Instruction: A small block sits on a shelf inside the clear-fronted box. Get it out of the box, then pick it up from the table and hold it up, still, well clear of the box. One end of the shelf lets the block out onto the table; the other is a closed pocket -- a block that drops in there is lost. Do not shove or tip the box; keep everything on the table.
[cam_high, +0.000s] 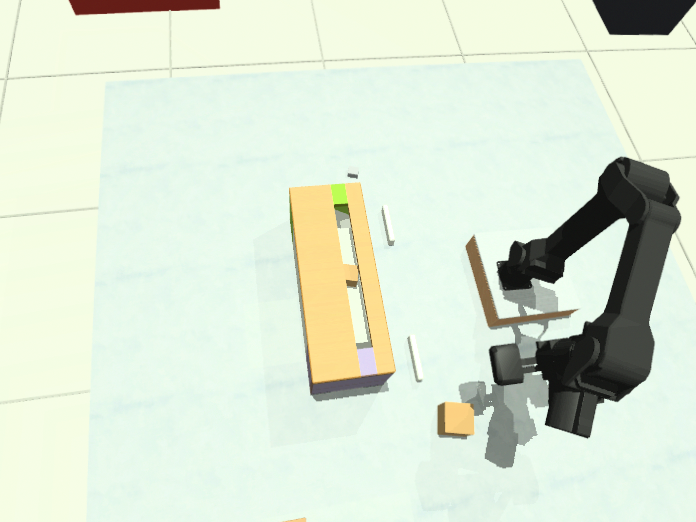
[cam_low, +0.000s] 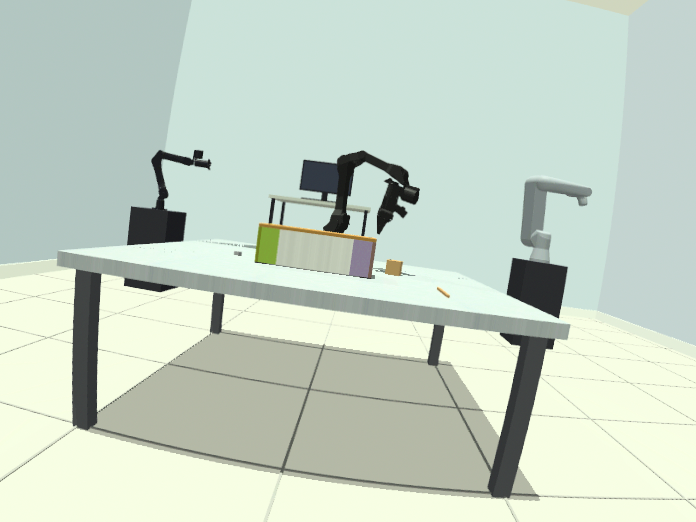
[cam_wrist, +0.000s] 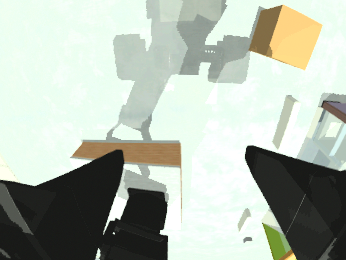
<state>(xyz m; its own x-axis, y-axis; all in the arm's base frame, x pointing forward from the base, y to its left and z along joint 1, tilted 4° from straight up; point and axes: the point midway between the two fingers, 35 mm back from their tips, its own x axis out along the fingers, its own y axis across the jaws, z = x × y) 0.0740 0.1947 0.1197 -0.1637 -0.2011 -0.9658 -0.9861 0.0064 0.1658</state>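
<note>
The small tan block is 290 mm ahead of my gripper tip, 210 mm to the right of it and 60 mm below it. The rest, counted from my gripper tip: thin orange stick: 490 mm ahead, 210 mm to the left, 140 mm below; then larger tan cube: 120 mm ahead, 80 mm to the left, 120 mm below; then long tan box: 270 mm ahead, 200 mm to the right, 90 mm below.
</note>
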